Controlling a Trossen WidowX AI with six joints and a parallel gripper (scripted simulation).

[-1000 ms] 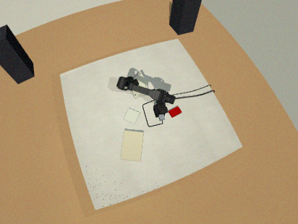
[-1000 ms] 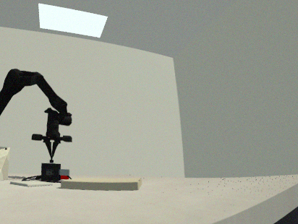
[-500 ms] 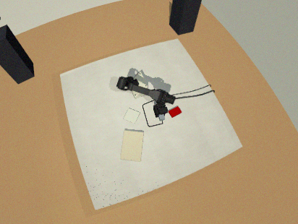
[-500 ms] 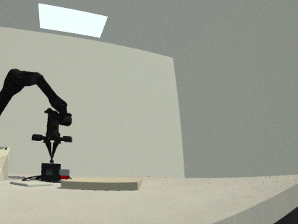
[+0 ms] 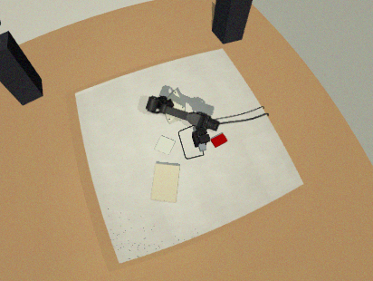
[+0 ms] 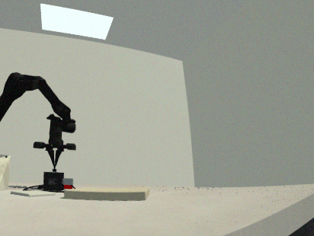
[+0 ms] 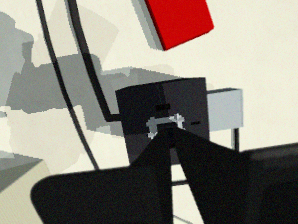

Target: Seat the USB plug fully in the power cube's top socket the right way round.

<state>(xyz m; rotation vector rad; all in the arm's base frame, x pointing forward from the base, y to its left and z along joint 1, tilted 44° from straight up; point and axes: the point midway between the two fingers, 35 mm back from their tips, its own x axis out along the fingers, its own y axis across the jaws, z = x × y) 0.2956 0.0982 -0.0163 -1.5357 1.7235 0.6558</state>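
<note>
Now: gripper tip 20 mm above the silver USB plug. The rest, counted from my gripper tip: tan slab (170 mm ahead, 310 mm to the right, 90 mm below); then red block (50 mm ahead, 120 mm to the left, 90 mm below); then white square pad (60 mm behind, 220 mm to the right, 100 mm below).
</note>
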